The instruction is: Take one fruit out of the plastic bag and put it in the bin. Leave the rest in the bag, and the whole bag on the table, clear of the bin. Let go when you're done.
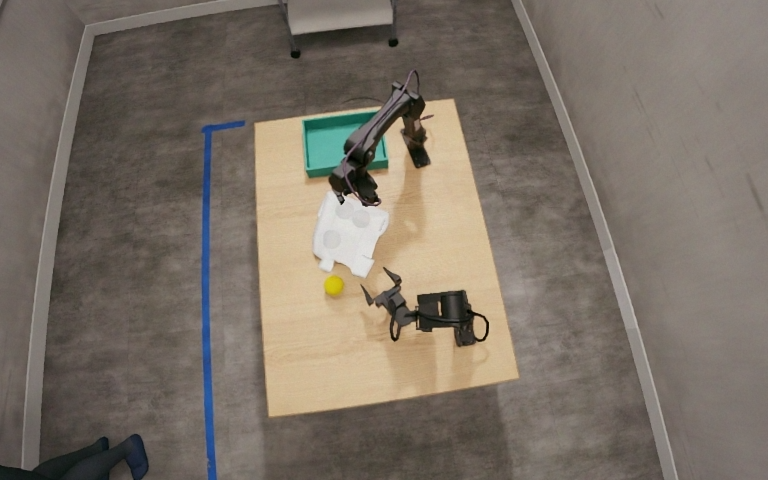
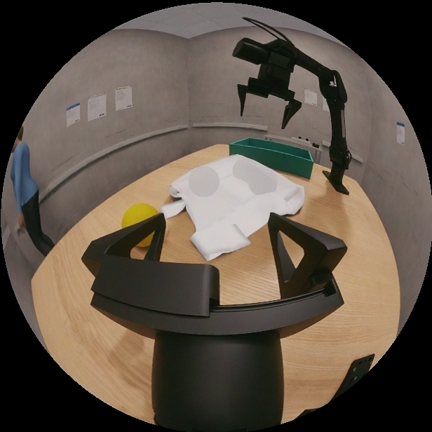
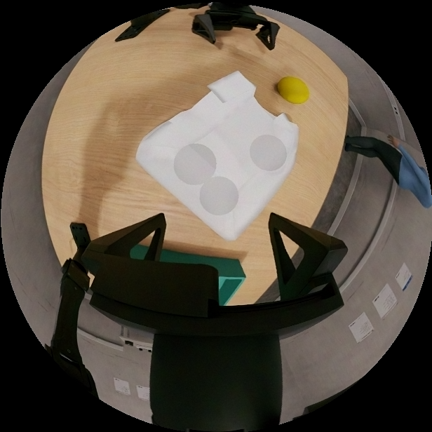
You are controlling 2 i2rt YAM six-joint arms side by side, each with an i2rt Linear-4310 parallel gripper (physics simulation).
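A yellow round fruit (image 1: 334,285) (image 2: 141,216) (image 3: 293,90) lies on the table outside the bag, near one corner of it. The white plastic bag (image 1: 353,243) (image 2: 225,200) (image 3: 232,137) lies flat on the table, apart from the bin; three grey round shapes show on it, and its inside is hidden. The green bin (image 1: 325,171) (image 2: 272,156) (image 3: 230,267) stands beyond the bag. My left gripper (image 1: 373,277) (image 2: 216,217) (image 3: 244,43) is open and empty, above the table beside the fruit. My right gripper (image 1: 359,202) (image 2: 262,121) (image 3: 216,218) is open and empty, high above the bag's bin-side end.
The wooden table (image 1: 317,362) (image 2: 370,280) (image 3: 90,100) carries both arm bases. My right arm (image 1: 370,133) reaches over the bin. A wheeled cart (image 1: 339,28) stands beyond the table. A person (image 2: 27,180) (image 3: 412,175) stands off to one side.
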